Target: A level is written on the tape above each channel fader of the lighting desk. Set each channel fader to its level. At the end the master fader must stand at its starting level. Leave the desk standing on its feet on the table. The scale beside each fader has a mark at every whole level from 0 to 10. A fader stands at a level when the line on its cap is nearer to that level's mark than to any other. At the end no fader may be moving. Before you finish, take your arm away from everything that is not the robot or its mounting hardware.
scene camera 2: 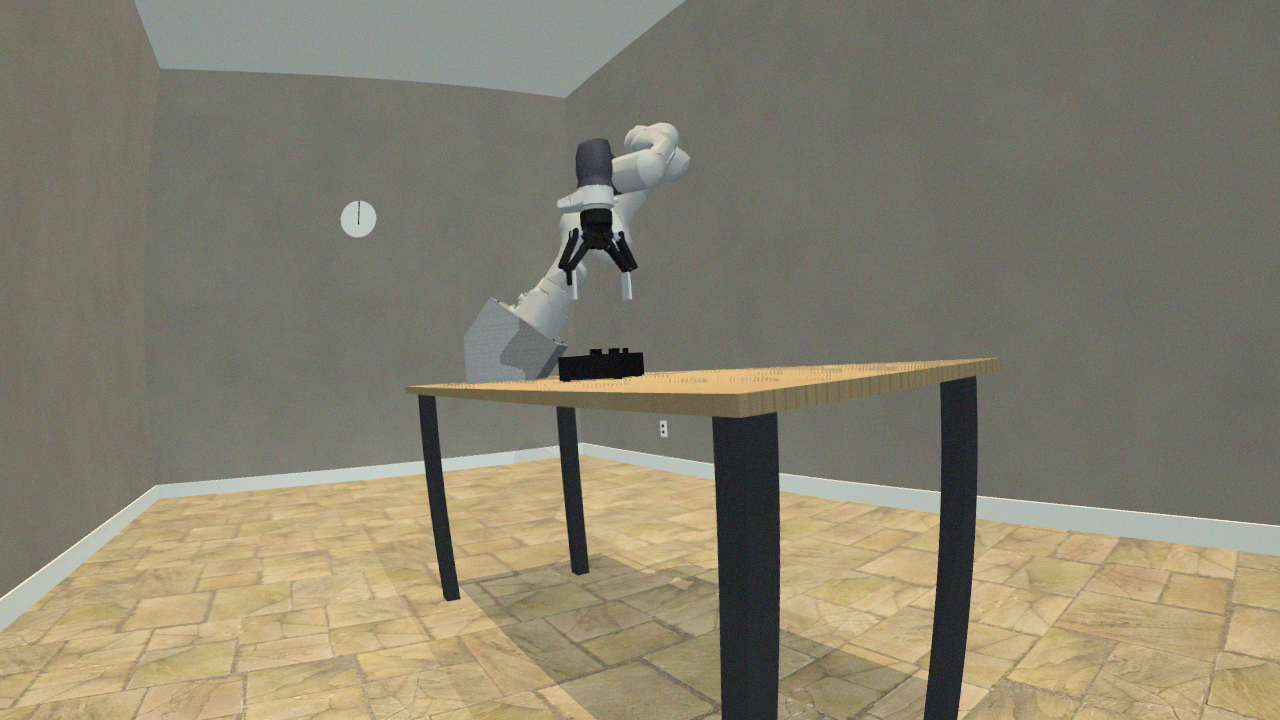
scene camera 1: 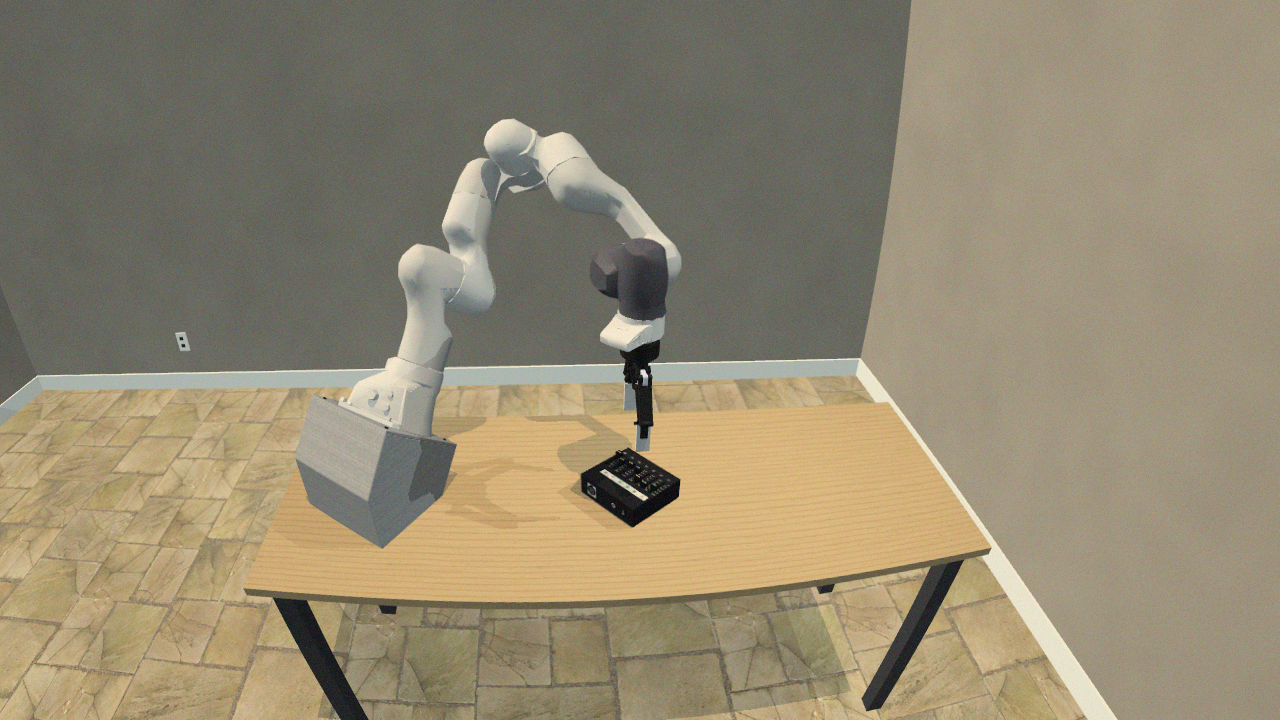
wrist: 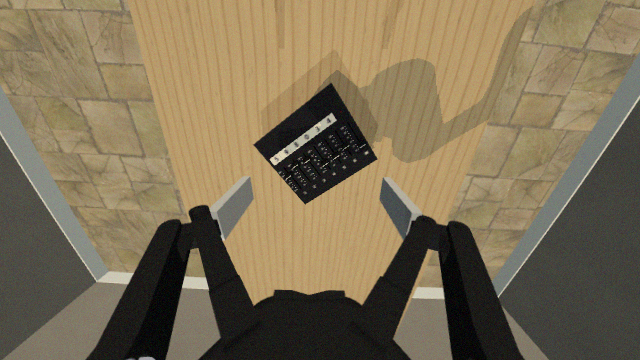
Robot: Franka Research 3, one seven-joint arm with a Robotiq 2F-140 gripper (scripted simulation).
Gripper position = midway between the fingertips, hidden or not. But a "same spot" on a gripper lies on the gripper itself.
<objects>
gripper: scene camera 2; scene camera 1; wrist 316,188
same spot on gripper: [scene camera 2: 574,234] = [scene camera 1: 651,384]
</objects>
